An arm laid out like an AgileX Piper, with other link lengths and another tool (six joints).
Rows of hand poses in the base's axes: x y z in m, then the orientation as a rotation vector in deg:
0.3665, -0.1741, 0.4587, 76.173, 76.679, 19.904
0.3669, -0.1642, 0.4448, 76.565, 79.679, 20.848
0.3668, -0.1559, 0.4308, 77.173, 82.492, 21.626
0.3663, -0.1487, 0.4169, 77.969, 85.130, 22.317
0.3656, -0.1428, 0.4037, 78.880, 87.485, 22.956
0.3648, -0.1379, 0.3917, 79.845, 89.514, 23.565
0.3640, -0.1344, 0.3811, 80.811, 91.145, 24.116
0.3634, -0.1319, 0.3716, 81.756, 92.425, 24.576
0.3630, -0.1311, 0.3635, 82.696, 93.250, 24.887
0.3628, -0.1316, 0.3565, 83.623, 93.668, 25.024
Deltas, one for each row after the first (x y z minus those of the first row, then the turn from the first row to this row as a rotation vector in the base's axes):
0.0004, 0.0099, -0.0139, 1.179, 1.969, 1.949
0.0003, 0.0182, -0.0279, 2.419, 3.955, 3.603
-0.0002, 0.0254, -0.0418, 3.737, 5.920, 5.025
-0.0009, 0.0313, -0.0550, 5.081, 7.739, 6.210
-0.0017, 0.0362, -0.0670, 6.405, 9.349, 7.176
-0.0025, 0.0397, -0.0776, 7.642, 10.688, 7.897
-0.0031, 0.0422, -0.0871, 8.762, 11.796, 8.396
-0.0035, 0.0430, -0.0952, 9.727, 12.624, 8.587
-0.0037, 0.0425, -0.1022, 10.525, 13.214, 8.489

